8 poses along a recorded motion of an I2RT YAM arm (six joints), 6.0 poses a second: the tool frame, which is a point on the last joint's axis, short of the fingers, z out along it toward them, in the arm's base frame.
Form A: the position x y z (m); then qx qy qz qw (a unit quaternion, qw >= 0).
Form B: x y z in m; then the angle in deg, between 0 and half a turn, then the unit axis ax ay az. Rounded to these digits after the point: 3 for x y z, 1 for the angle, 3 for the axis.
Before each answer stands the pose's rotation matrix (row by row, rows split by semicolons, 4 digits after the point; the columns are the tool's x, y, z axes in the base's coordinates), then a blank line. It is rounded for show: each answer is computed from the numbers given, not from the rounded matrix.
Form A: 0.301, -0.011, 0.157, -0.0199, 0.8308, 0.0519, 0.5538
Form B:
-0.3858 -0.0905 0.9181; 0.0244 0.9938 0.1083; -0.9222 0.0642 -0.3812

0.301, -0.011, 0.157, 112.7, -0.024, 0.998, 0.062
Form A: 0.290, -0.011, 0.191, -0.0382, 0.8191, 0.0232, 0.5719
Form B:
-0.3429 -0.0891 0.9351; -0.0360 0.9960 0.0817; -0.9387 -0.0057 -0.3448

0.290, -0.011, 0.191, 110.2, -0.047, 0.999, 0.028
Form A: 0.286, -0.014, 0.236, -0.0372, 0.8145, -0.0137, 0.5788
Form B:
-0.3272 -0.0447 0.9439; -0.0765 0.9969 0.0207; -0.9419 -0.0654 -0.3296

0.286, -0.014, 0.236, 109.3, -0.046, 0.999, -0.017
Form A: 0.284, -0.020, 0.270, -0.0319, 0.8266, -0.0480, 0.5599
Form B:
-0.3710 0.0010 0.9286; -0.1065 0.9934 -0.0436; -0.9225 -0.1151 -0.3685

0.284, -0.020, 0.270, 111.9, -0.038, 0.998, -0.058
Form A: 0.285, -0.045, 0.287, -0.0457, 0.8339, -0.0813, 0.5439
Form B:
-0.4041 0.0122 0.9146; -0.1647 0.9826 -0.0859; -0.8998 -0.1853 -0.3951

0.285, -0.045, 0.287, 114.1, -0.054, 0.994, -0.097
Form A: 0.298, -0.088, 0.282, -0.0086, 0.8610, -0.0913, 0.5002
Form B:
-0.4994 0.0765 0.8630; -0.1062 0.9832 -0.1486; -0.8598 -0.1658 -0.4829

0.298, -0.088, 0.282, 120.0, -0.010, 0.994, -0.105
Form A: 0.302, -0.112, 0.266, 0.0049, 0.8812, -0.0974, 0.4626
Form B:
-0.5720 0.0987 0.8143; -0.0815 0.9810 -0.1762; -0.8162 -0.1671 -0.5530

0.302, -0.112, 0.266, 124.9, 0.006, 0.994, -0.110
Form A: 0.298, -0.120, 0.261, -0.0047, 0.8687, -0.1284, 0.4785
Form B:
-0.5421 0.1147 0.8325; -0.1310 0.9670 -0.2186; -0.8300 -0.2276 -0.5092

0.298, -0.120, 0.261, 122.8, -0.005, 0.989, -0.146
